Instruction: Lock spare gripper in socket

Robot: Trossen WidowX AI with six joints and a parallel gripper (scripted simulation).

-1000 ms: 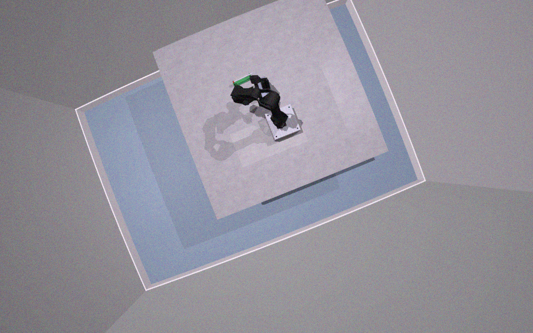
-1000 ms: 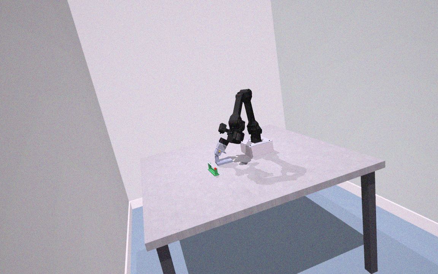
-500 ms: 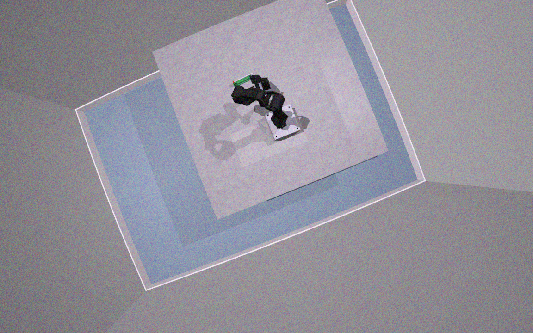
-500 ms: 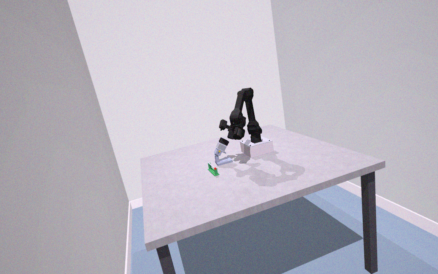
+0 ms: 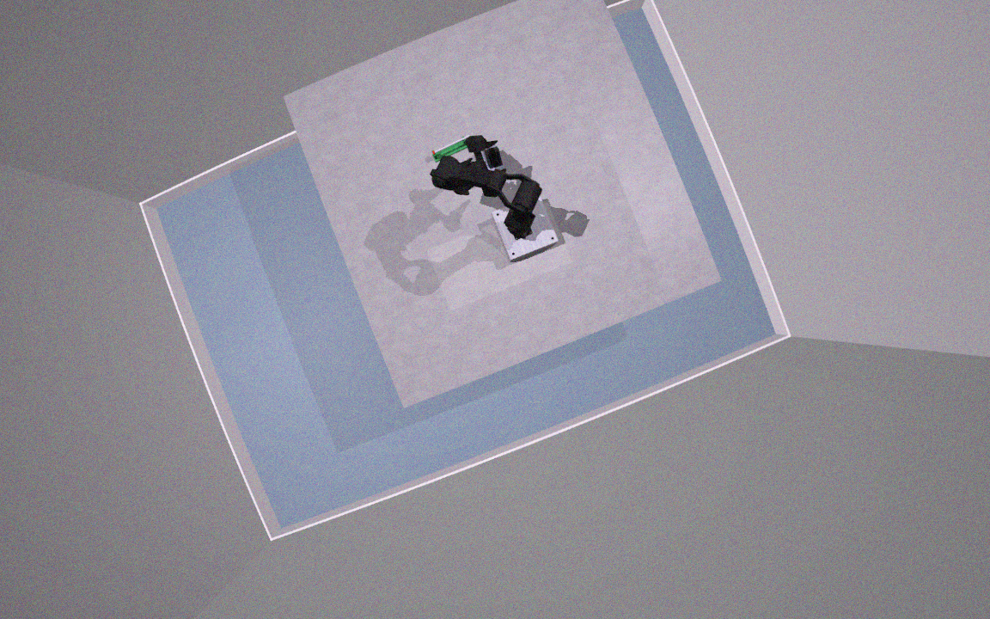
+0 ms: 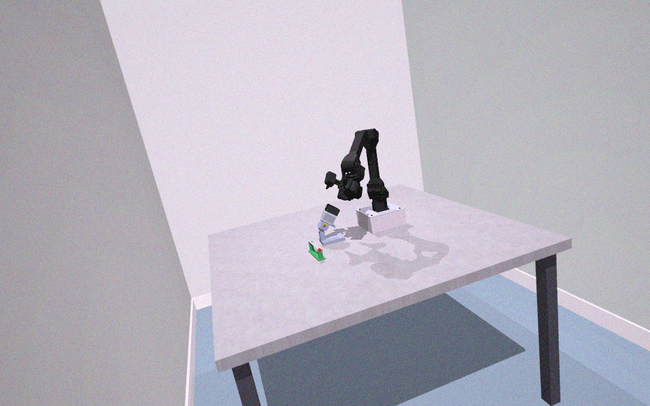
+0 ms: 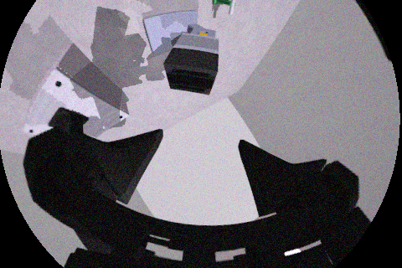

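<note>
The green cradle is 170 mm ahead of my gripper tip, 130 mm to the left of it and 200 mm below it. From my gripper tip the other things lie so: grey mount 70 mm ahead, 10 mm to the left, 170 mm below; spare gripper 50 mm ahead, 10 mm to the left, 110 mm below.
</note>
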